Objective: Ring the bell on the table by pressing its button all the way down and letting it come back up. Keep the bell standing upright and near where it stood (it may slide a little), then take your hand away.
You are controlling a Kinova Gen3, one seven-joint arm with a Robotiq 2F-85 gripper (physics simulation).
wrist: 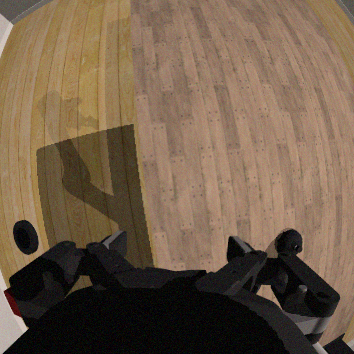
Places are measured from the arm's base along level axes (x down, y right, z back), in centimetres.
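Pixels of known places: gripper, between the fingertips: (pixel 176 245).
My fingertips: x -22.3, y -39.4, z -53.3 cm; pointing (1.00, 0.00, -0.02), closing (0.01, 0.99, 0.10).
Observation:
Behind a point stands the place of what it marks.
My gripper (pixel 176 245) {x -22.2, y -39.4, z -53.3 cm} is open and empty, with its two fingers wide apart at the bottom of the wrist view. A small dark rounded thing with a little knob (pixel 289 240) {x 5.4, y -10.2, z -40.5 cm}, which looks like the bell, shows at the lower right, just beyond the outer linkage of the right finger. The linkage hides its lower part, so how it stands and whether the gripper touches it cannot be told. The wooden table top (pixel 215 125) {x 9.2, y -28.8, z -72.3 cm} spreads across the middle and right of the view.
The yellow plank floor (pixel 20 125) lies left of the table edge, with shadows of the table and arm on it. A black disc (pixel 25 237) shows at the left. A dark red thing (pixel 12 302) partly shows behind the left finger linkage.

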